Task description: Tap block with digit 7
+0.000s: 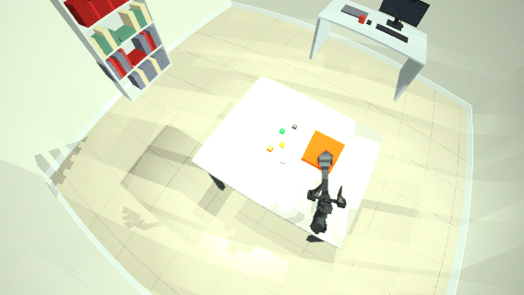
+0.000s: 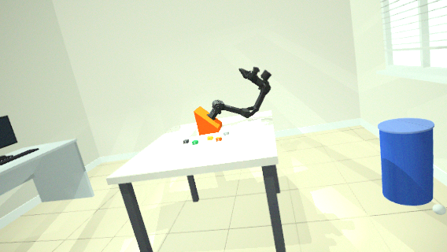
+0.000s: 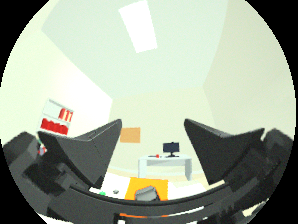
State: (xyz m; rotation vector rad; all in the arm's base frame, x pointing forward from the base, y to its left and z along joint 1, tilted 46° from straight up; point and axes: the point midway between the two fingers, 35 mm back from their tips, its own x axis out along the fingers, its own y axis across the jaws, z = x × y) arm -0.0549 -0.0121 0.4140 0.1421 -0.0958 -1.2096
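Now: gripper tip 38 cm short of the yellow block, 20 cm to the left of it and 39 cm above it. Round my gripper tip: green block (43 cm ahead, 28 cm to the right, 39 cm below); orange block (42 cm ahead, 13 cm to the right, 39 cm below); pale block (30 cm ahead, 11 cm to the right, 39 cm below).
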